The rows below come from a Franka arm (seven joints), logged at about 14 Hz.
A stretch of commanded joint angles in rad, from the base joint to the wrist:
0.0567, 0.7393, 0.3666, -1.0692, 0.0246, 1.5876, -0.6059
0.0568, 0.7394, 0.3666, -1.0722, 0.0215, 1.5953, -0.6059
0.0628, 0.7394, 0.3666, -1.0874, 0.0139, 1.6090, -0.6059
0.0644, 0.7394, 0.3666, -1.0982, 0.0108, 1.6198, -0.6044
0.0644, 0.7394, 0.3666, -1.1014, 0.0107, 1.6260, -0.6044
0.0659, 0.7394, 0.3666, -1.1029, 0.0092, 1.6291, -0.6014
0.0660, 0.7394, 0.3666, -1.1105, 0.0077, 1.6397, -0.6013
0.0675, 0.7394, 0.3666, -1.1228, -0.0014, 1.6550, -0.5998
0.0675, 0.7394, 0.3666, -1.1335, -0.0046, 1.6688, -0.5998
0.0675, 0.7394, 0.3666, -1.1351, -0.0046, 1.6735, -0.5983
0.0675, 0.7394, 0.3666, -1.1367, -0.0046, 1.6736, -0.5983
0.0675, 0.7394, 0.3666, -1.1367, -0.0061, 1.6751, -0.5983
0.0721, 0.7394, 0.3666, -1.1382, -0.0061, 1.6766, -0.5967
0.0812, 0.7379, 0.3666, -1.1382, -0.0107, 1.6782, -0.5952
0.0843, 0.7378, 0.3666, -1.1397, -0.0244, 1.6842, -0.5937
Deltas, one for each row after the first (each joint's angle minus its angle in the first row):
0.0001, 0.0001, 0.0000, -0.0030, -0.0031, 0.0077, 0.0000
0.0061, 0.0001, 0.0000, -0.0182, -0.0107, 0.0214, 0.0000
0.0077, 0.0001, 0.0000, -0.0290, -0.0138, 0.0322, 0.0015
0.0077, 0.0001, 0.0000, -0.0322, -0.0139, 0.0384, 0.0015
0.0092, 0.0001, 0.0000, -0.0337, -0.0154, 0.0415, 0.0045
0.0093, 0.0001, 0.0000, -0.0413, -0.0169, 0.0521, 0.0046
0.0108, 0.0001, 0.0000, -0.0536, -0.0260, 0.0674, 0.0061
0.0108, 0.0001, 0.0000, -0.0643, -0.0292, 0.0812, 0.0061
0.0108, 0.0001, 0.0000, -0.0659, -0.0292, 0.0859, 0.0076
0.0108, 0.0001, 0.0000, -0.0675, -0.0292, 0.0860, 0.0076
0.0108, 0.0001, 0.0000, -0.0675, -0.0307, 0.0875, 0.0076
0.0154, 0.0001, 0.0000, -0.0690, -0.0307, 0.0890, 0.0092
0.0245, -0.0014, 0.0000, -0.0690, -0.0353, 0.0906, 0.0107
0.0276, -0.0015, 0.0000, -0.0705, -0.0490, 0.0966, 0.0122

